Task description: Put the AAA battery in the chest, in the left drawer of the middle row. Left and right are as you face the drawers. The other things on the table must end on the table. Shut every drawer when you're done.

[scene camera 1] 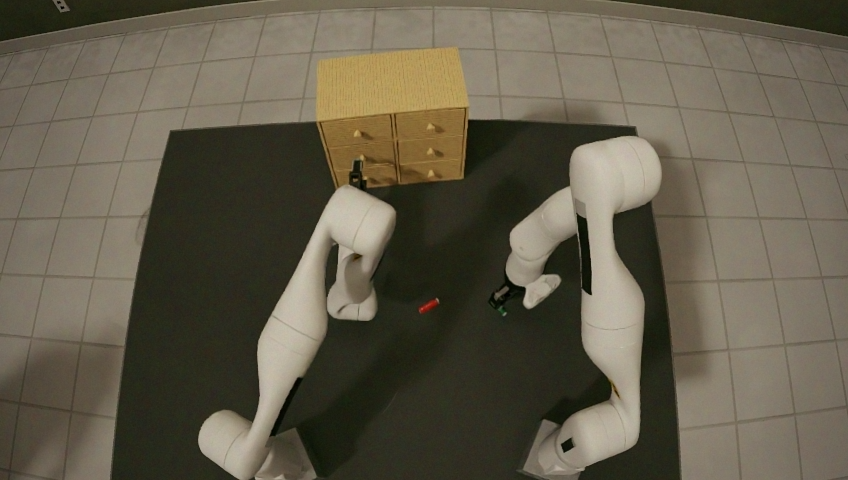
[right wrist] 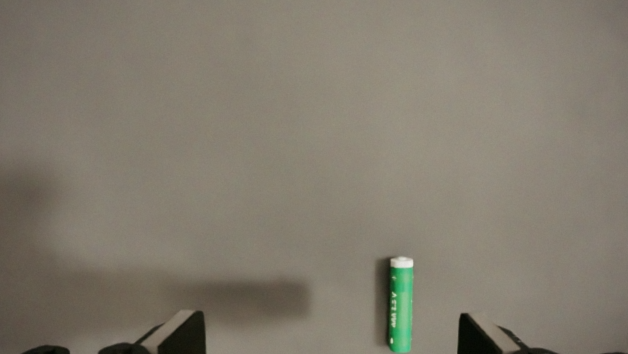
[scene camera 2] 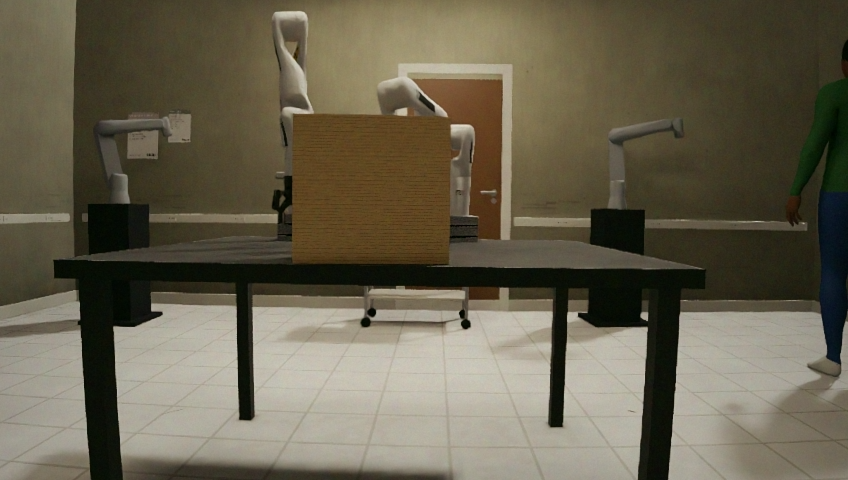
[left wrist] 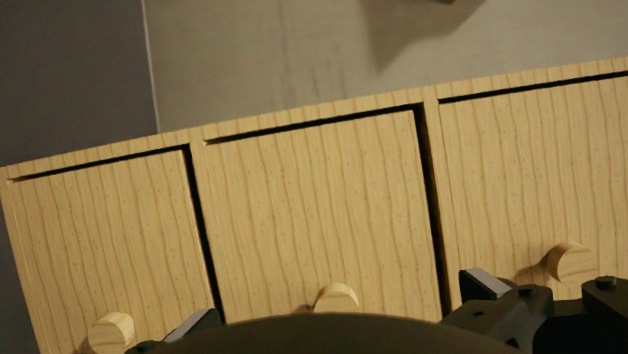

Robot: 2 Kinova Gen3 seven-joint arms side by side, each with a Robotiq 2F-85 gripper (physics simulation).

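Places are measured from the left arm's base along level axes (x up, y back, z right), in centimetres.
Where they show: left gripper, fingertip midpoint: (scene camera 1: 360,170); right gripper, fingertip midpoint: (scene camera 1: 514,292) (right wrist: 330,342); left arm's base, link origin: (scene camera 1: 281,462) (scene camera 2: 456,214); right arm's base, link origin: (scene camera 1: 559,453).
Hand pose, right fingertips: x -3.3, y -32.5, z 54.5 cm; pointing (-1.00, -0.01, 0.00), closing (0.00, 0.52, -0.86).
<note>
Each offset is from my right fingertips to the top centre of the thing. "pt": to the spot under its first point. Level surfaces: height alone.
The wooden chest @(dz -21.8, dx +24.3, dy -43.6 cm) (scene camera 1: 386,83) (scene camera 2: 370,190) stands at the table's far edge in scene camera 1, its drawers looking shut. The left drawer of the middle row @(pt dz -34.0, dx +9.2, dy -34.9 cm) (scene camera 1: 345,156) (left wrist: 325,215) has a round knob @(pt dz -30.7, dx +8.8, dy -33.0 cm) (left wrist: 336,297). My left gripper (scene camera 1: 357,170) (left wrist: 341,318) is open and empty in front of the left column, its fingers either side of that knob in the left wrist view. The green AAA battery @(dz -2.9, dx -5.5, dy +1.2 cm) (scene camera 1: 503,311) (right wrist: 401,305) lies on the table. My right gripper (scene camera 1: 498,305) (right wrist: 332,320) is open above it; the battery is nearer the right-hand finger in the right wrist view.
A red battery-like cylinder @(dz -19.0, dx -5.1, dy -1.5 cm) (scene camera 1: 428,305) lies on the dark table @(dx -6.5 cm) (scene camera 1: 202,237) between the two arms. The left forearm (scene camera 1: 297,309) reaches towards the chest from the front left. The right arm (scene camera 1: 612,309) bends along the table's right side.
</note>
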